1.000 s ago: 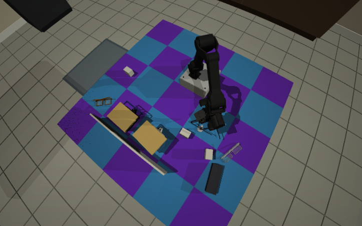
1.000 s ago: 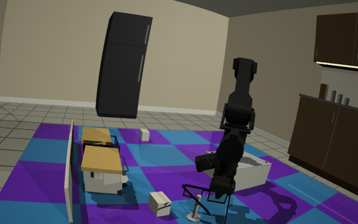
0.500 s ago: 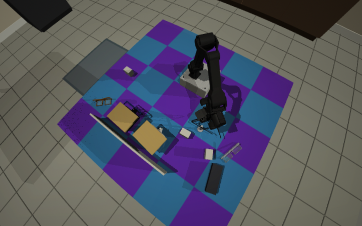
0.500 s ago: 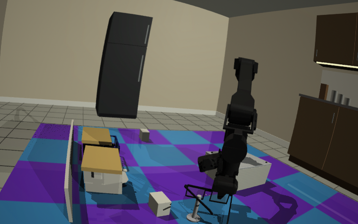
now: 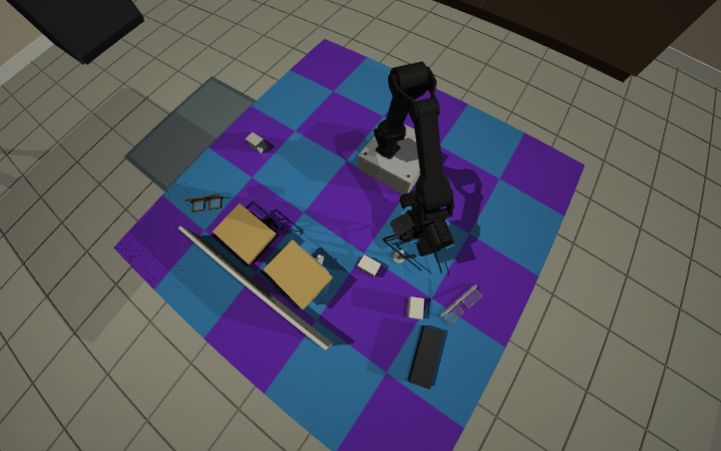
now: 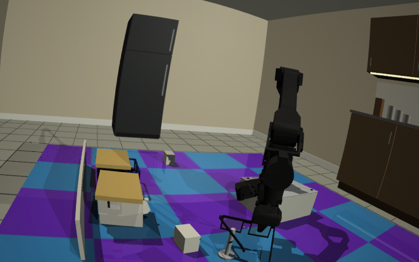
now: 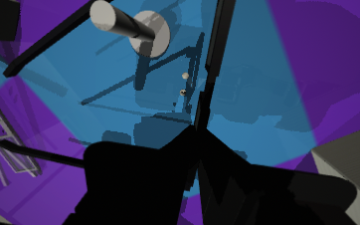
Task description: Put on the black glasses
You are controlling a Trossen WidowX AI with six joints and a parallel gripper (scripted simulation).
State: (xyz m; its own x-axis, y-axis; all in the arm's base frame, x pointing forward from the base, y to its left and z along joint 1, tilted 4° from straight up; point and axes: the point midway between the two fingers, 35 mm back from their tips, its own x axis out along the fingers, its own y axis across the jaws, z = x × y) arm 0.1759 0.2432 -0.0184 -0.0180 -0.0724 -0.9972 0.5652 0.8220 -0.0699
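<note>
Right now my gripper tip is 80 mm short of the metal post, 40 mm above it and 10 mm to the right of it. Round my gripper tip: black case (270 mm ahead, 250 mm to the left, 40 mm below); then white panel (450 mm ahead, 280 mm to the right, 10 mm below).
</note>
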